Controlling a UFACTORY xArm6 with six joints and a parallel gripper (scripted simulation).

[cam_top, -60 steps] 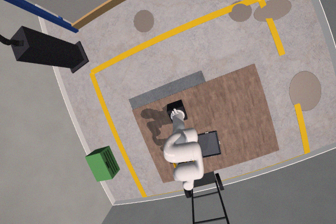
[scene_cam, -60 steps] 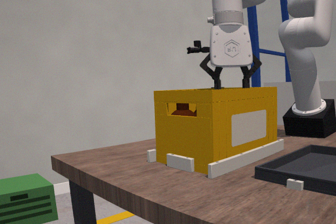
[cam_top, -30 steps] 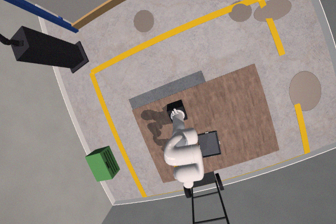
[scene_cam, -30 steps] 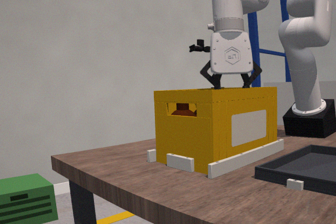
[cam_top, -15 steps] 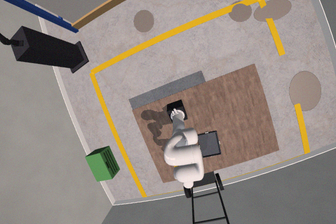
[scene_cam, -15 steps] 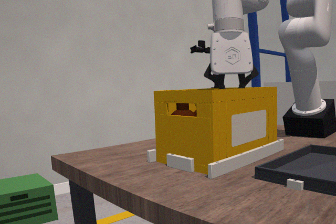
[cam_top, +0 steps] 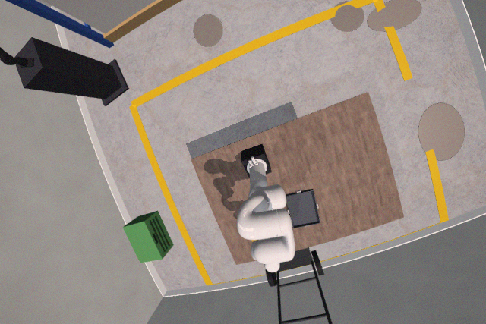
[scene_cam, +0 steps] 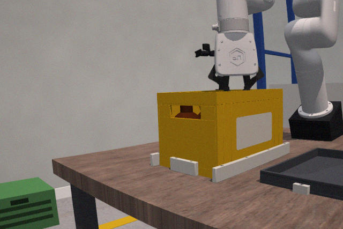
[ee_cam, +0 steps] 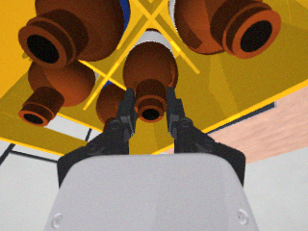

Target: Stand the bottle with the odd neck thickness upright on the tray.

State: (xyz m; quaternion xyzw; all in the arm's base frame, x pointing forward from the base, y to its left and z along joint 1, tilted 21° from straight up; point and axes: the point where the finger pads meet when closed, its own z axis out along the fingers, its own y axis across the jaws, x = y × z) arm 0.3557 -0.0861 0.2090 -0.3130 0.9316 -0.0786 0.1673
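My gripper is now 70 mm above the yellow crate, 40 mm to the left of it and 10 mm past it. From my hand the other things lie so: dark tray: 230 mm to the left, 150 mm below, 20 mm ahead.
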